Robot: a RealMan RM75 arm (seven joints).
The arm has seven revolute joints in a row. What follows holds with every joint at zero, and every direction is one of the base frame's.
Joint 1 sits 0.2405 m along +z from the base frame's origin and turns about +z.
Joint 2 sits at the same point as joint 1 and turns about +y.
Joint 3 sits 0.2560 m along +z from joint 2 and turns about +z.
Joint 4 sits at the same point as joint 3 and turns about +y.
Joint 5 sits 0.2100 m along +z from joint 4 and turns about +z.
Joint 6 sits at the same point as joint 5 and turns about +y.
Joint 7 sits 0.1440 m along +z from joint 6 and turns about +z.
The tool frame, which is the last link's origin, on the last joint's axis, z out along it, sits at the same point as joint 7; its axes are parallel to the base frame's.
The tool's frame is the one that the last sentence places.
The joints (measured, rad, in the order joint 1, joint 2, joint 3, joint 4, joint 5, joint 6, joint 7), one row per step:
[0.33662 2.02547 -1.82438 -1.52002 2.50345 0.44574 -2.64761]
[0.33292 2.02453 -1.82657 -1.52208 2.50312 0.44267 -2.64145]
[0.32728 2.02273 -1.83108 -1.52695 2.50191 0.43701 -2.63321]
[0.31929 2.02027 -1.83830 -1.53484 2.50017 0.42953 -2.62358]
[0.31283 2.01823 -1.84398 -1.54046 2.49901 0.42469 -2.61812]
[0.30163 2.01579 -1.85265 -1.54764 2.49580 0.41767 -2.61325]
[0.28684 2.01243 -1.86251 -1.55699 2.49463 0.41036 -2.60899]
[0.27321 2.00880 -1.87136 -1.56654 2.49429 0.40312 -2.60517]
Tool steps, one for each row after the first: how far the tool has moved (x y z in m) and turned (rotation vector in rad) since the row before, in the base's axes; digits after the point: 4 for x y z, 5 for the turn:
[0.0010 -0.0003 -0.0002 -0.00442 0.00231 -0.00563]
[0.0011 -0.0008 -0.0003 -0.00570 0.00202 -0.00700]
[0.0011 -0.0015 -0.0005 -0.00714 0.00194 -0.00759]
[0.0010 -0.0012 -0.0005 -0.00461 0.00028 -0.00509]
[0.0023 -0.0019 -0.0011 -0.00479 -0.00280 -0.00857]
[0.0030 -0.0024 -0.0009 -0.00516 -0.00166 -0.01042]
[0.0026 -0.0022 -0.0005 -0.00424 -0.00100 -0.00957]

